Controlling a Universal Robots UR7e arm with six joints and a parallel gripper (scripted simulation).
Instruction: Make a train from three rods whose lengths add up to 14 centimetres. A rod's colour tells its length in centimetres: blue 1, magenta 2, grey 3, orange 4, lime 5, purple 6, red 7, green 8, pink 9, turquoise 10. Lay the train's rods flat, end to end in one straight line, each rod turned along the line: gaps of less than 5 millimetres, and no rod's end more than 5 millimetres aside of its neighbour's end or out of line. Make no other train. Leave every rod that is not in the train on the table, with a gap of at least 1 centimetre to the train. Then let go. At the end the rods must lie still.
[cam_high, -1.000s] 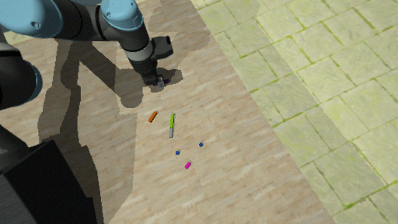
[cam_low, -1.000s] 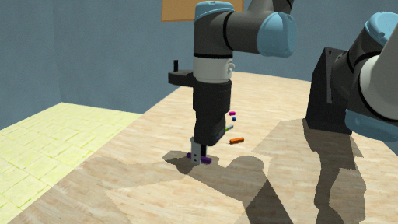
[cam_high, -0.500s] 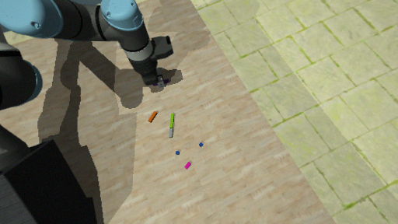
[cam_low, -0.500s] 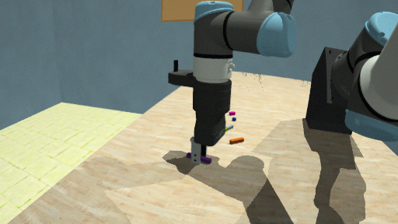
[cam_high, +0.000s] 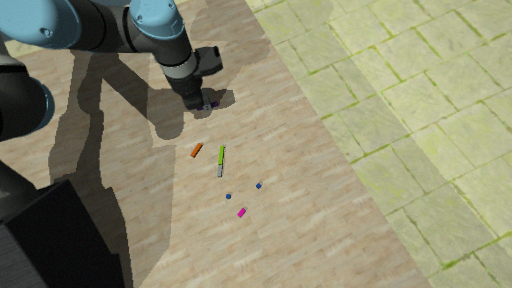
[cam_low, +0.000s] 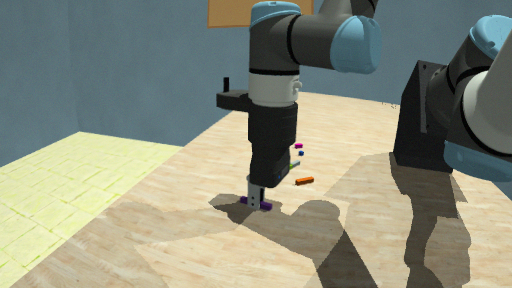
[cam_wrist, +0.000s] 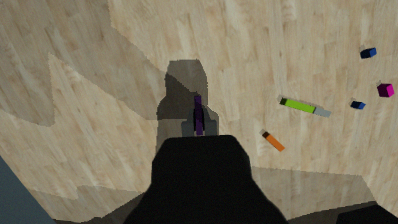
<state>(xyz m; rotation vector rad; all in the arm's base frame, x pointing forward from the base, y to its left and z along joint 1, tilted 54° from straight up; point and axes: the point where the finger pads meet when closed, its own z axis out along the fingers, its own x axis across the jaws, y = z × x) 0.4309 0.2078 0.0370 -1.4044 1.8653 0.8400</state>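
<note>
Right now my hand is 10 mm above the purple rod. Also, from my hand: orange rod: 110 mm to the right, 80 mm behind, 10 mm below; grey rod: 190 mm to the right, 50 mm behind, 10 mm below; lime rod: 150 mm to the right, 30 mm behind, 10 mm below.
</note>
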